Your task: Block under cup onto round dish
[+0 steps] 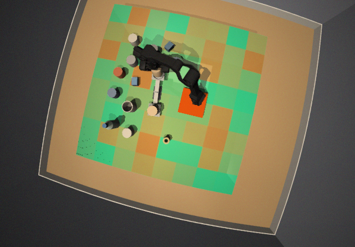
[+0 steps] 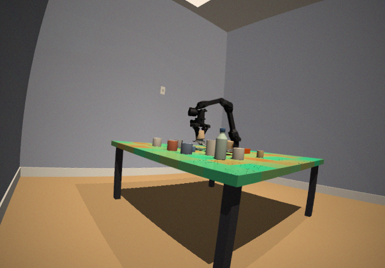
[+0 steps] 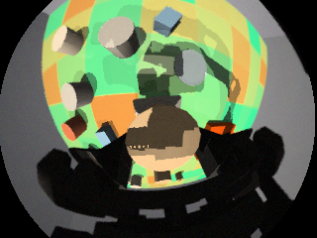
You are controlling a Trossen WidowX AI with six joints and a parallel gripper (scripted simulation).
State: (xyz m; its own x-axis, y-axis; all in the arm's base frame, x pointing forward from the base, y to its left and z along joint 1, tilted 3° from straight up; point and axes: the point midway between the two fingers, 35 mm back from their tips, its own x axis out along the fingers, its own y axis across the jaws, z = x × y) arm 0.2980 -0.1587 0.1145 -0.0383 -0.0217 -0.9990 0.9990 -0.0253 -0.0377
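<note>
Now: gripper tip 11 cm past the round dish, 10 cm to the left of it and 11 cm above it. Also, from my gripper tip: tan cup 2 cm to the right, 1 cm above; then balance 13 cm to the left, 7 cm below; then white beam 1 cm ahead, 13 cm to the left, 9 cm below.
</note>
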